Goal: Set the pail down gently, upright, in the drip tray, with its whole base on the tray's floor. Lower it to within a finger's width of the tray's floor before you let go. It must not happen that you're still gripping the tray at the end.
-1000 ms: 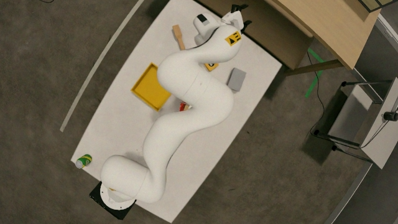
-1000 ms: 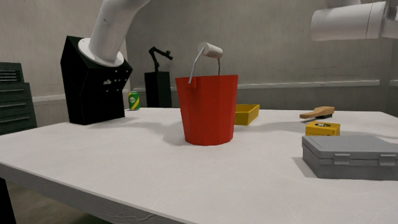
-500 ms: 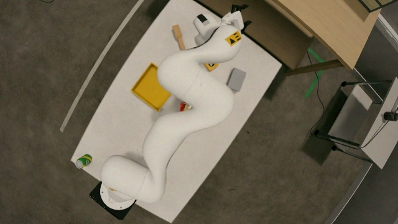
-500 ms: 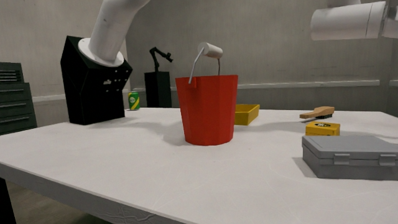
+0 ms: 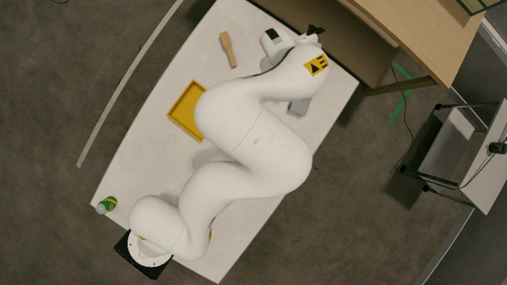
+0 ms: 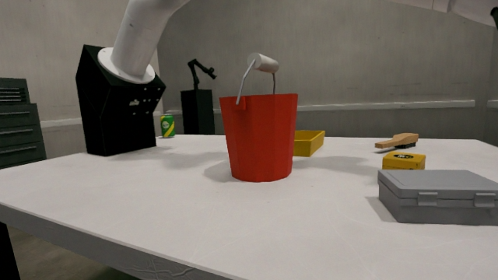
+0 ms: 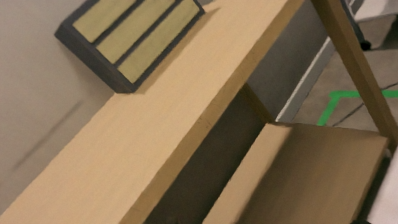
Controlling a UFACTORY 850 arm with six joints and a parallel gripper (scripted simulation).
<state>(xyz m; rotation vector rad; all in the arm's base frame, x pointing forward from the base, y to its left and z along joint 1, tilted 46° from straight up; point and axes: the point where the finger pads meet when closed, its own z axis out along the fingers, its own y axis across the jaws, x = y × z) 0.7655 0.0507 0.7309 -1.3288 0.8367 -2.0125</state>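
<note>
The pail handle is 490 mm behind my hand, 90 mm to the right of it and 60 mm below it. Also, from my hand: yellow drip tray 560 mm behind, 190 mm to the left, 260 mm below; red pail 490 mm behind, 90 mm to the right, 130 mm below; grey case 170 mm behind, 150 mm to the right, 250 mm below.
</note>
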